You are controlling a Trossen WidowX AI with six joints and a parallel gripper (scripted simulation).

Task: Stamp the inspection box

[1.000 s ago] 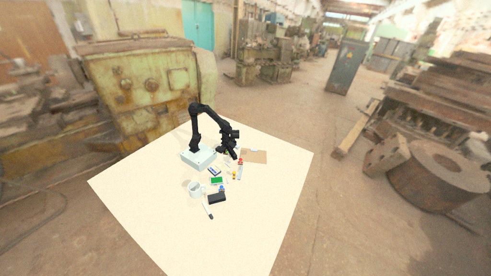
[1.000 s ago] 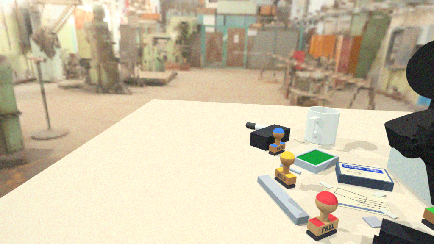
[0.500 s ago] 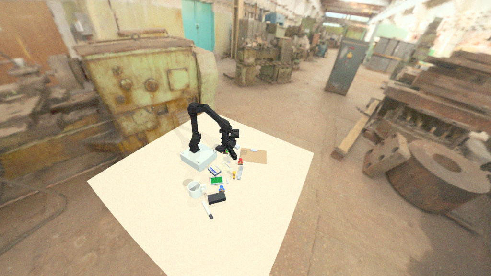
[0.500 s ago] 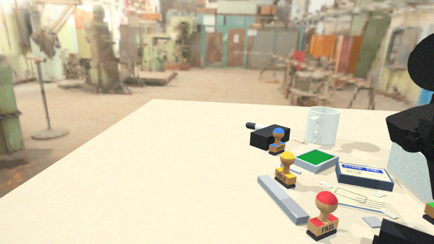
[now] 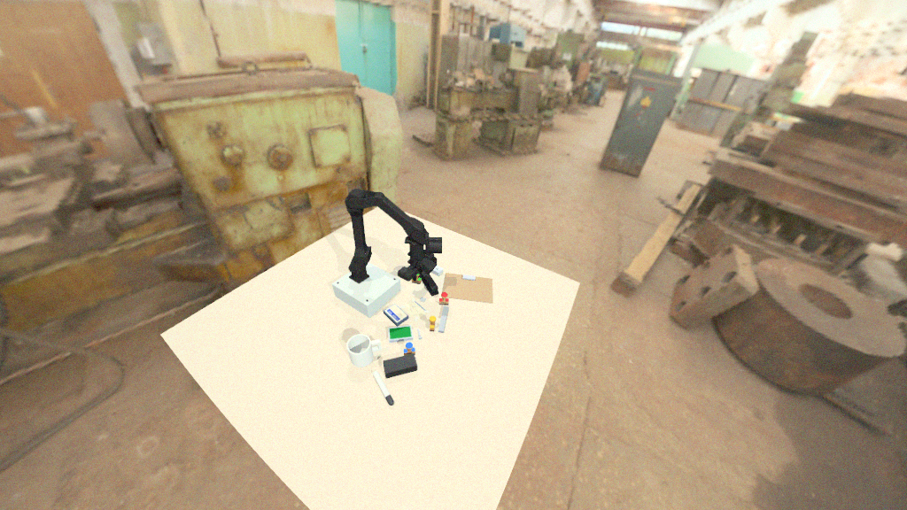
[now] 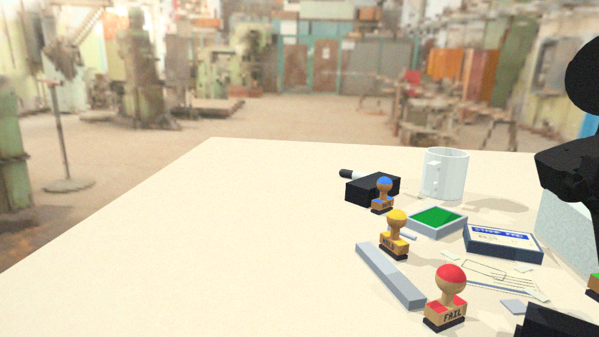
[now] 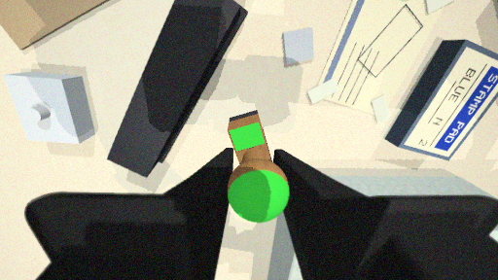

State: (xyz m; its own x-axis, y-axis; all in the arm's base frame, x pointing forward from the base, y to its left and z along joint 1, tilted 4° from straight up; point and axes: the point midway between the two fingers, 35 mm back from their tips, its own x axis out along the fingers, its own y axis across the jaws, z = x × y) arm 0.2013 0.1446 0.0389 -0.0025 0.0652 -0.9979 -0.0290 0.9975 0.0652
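The green ink pad is 230 mm to the right of my gripper tip, 100 mm ahead of it and 60 mm below it. Round my gripper tip: card (100 mm to the right, 70 mm below, 70 mm ahead); red FAIL stamp (150 mm ahead, 50 mm below); PASS stamp (right at my gripper tip).
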